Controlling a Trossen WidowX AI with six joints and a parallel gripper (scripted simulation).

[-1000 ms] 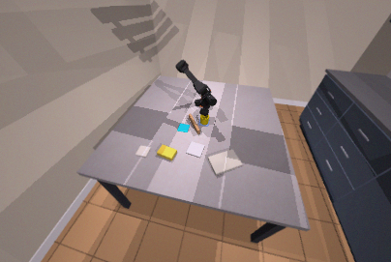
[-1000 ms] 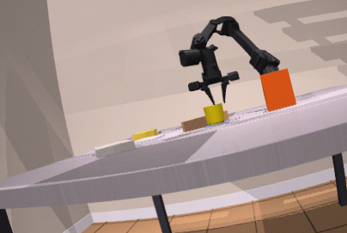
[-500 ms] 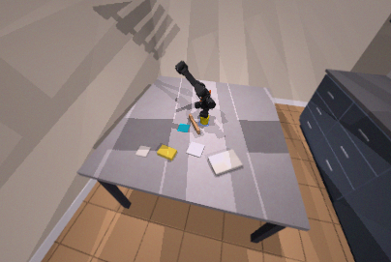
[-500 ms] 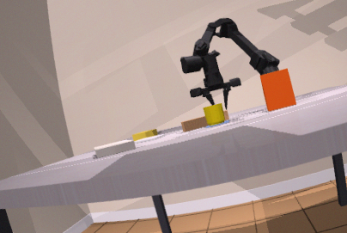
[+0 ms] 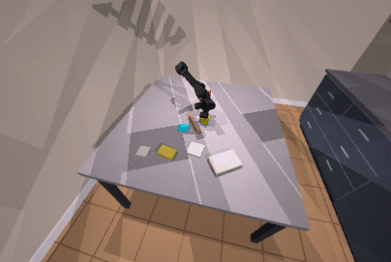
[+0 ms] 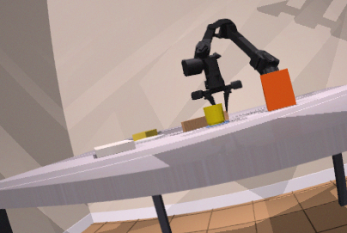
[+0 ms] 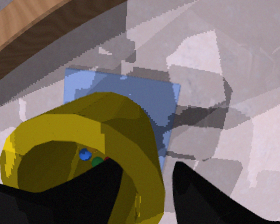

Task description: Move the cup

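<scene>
Right now the light blue pad is 30 mm ahead of my gripper tip and 40 mm below it. From my gripper tip the other things lie so: wooden bar 90 mm ahead, 60 mm to the right, 30 mm below; yellow cup 30 mm ahead; cyan pad 150 mm ahead, 130 mm to the right, 40 mm below.
</scene>
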